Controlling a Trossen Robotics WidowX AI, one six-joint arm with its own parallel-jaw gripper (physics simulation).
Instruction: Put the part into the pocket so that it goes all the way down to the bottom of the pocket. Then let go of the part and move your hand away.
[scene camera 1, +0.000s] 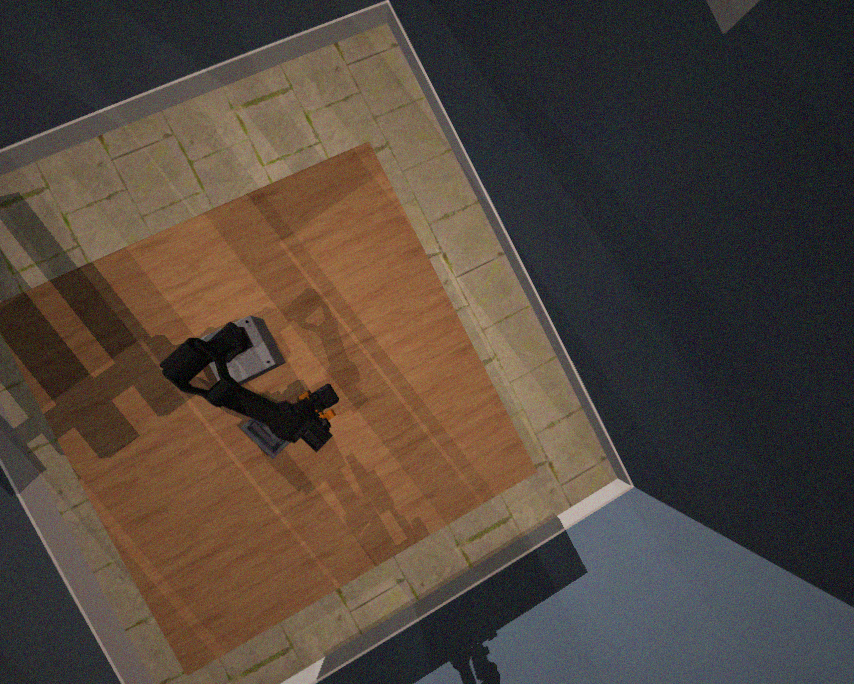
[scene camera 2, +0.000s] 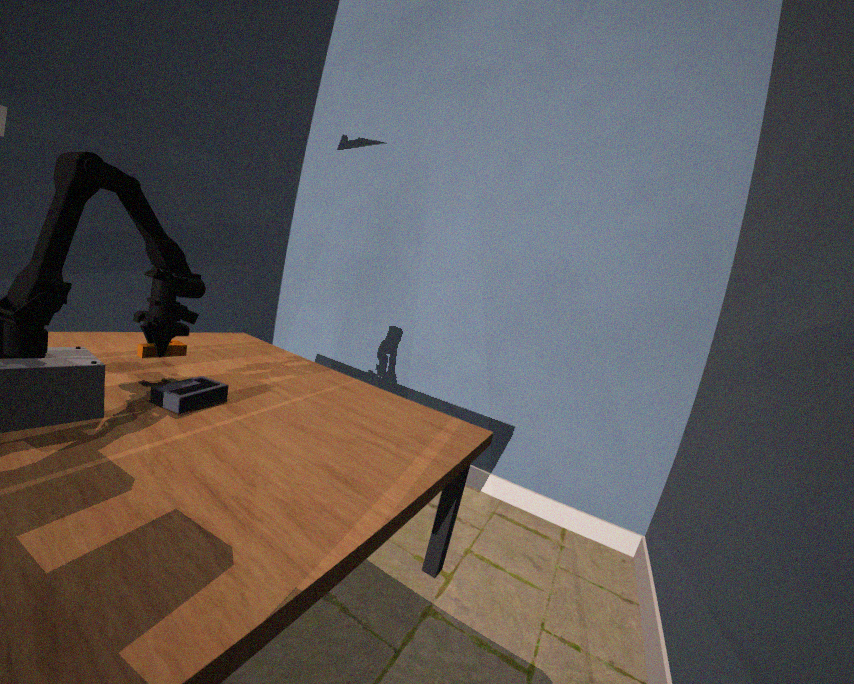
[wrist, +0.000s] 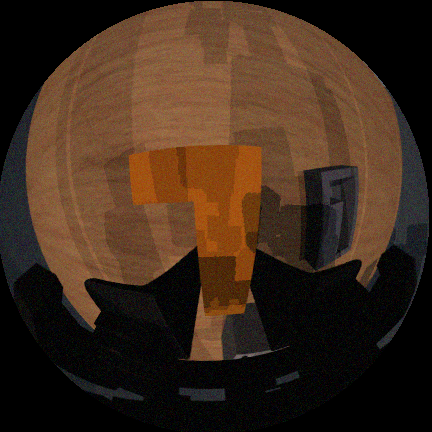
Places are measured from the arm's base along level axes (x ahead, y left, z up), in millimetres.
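Pixels of known places: gripper, fingertip midpoint: (scene camera 1: 312, 404) (scene camera 2: 157, 355) (wrist: 221, 249); arm's base at its link origin: (scene camera 1: 237, 341) (scene camera 2: 20, 354).
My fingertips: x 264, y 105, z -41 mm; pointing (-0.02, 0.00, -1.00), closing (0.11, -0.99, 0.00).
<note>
For each thing: its top centre in the pictures, then the offset to it from my fingertips. Level surfaces: height alone.
- orange L-shaped part at its top centre: (wrist: 198, 260) (scene camera 1: 316, 406) (scene camera 2: 160, 342) 11 mm ahead, 16 mm left, 30 mm up
- dark grey block with the pocket, top centre: (wrist: 342, 220) (scene camera 2: 191, 385) (scene camera 1: 267, 433) 25 mm ahead, 169 mm right, 28 mm down
- wooden table at its surface level: 64 mm down
The orange L-shaped part (scene camera 1: 327, 413) (scene camera 2: 147, 350) (wrist: 220, 175) is held level above the table. Its long arm runs between the fingers, and its short arm points left in the wrist view. My gripper (scene camera 2: 162, 351) (wrist: 221, 249) is shut on the long arm; in scene camera 1 the arm hides the fingertips. The dark grey block with the pocket (scene camera 1: 273, 451) (scene camera 2: 171, 401) (wrist: 313, 220) lies on the table, to the right of the part in the wrist view and apart from it. The pocket's floor is in shadow and partly hidden.
The arm's grey base box (scene camera 1: 250, 364) (scene camera 2: 57, 391) (wrist: 245, 332) stands close to the pocket block. The wooden table (scene camera 1: 427, 399) (scene camera 2: 306, 484) carries long shadows of the arm. The table's near edge runs diagonally in scene camera 2.
</note>
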